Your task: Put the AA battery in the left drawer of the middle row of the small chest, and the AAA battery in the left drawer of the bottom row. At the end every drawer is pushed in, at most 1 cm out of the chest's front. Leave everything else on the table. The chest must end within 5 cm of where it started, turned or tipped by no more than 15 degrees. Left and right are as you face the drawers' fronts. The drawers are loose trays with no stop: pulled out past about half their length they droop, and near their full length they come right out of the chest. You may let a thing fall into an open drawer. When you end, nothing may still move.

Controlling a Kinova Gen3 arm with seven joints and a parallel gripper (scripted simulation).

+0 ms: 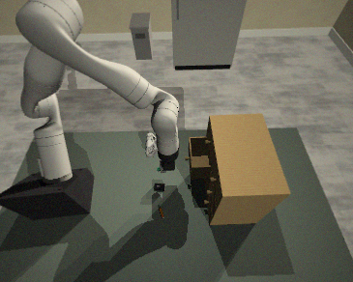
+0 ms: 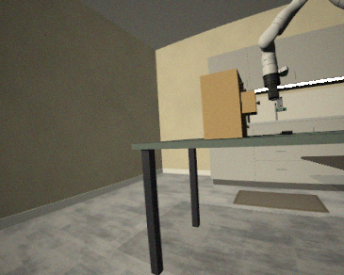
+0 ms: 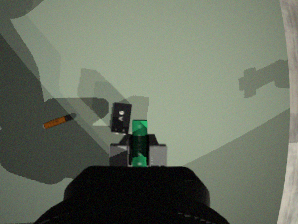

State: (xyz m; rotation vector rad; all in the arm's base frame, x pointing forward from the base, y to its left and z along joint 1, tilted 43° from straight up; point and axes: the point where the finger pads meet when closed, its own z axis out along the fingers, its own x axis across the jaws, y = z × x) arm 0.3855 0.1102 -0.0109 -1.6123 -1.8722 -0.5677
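My gripper is now 120 mm above the small black block, 30 mm to the left of it and 10 mm past it. The rest, counted from my hand: thin orange battery 150 mm to the right, 130 mm below; green battery 10 mm below.
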